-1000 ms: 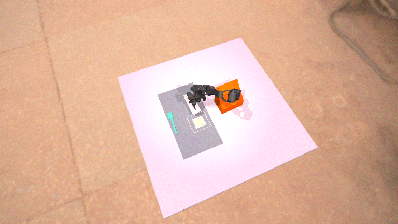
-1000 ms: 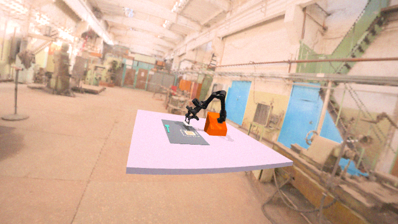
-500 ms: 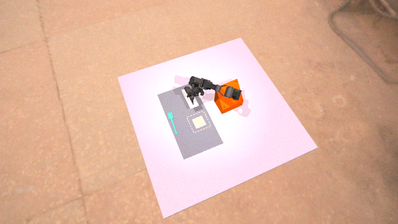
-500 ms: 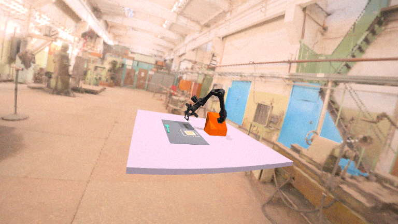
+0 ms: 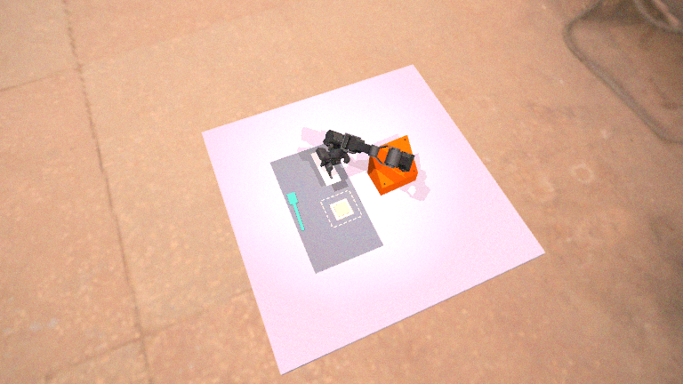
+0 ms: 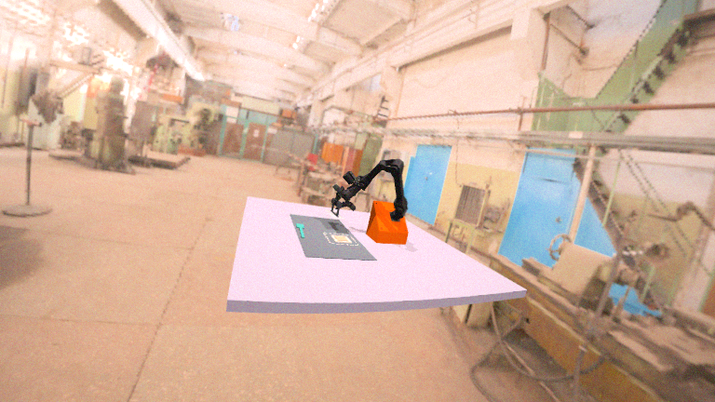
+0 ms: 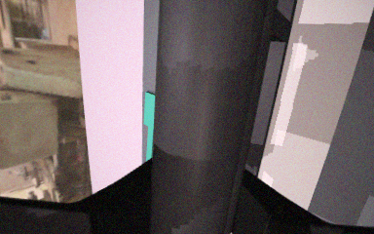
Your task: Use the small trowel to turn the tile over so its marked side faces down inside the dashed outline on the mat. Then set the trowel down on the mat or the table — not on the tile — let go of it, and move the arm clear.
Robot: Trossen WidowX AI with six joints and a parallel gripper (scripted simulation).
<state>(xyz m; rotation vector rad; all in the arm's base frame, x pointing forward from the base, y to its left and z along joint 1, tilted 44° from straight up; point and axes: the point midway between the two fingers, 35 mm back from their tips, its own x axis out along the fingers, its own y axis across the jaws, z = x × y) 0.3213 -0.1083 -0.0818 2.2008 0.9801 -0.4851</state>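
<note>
My gripper tip is now 2 cm past the trowel and 1 cm above it. Round my gripper tip: teal flat tool: 19 cm ahead, 8 cm to the left, 12 cm below; grey mat: 6 cm ahead, 11 cm to the left, 15 cm below; tile: 19 cm to the left, 12 cm below.
</note>
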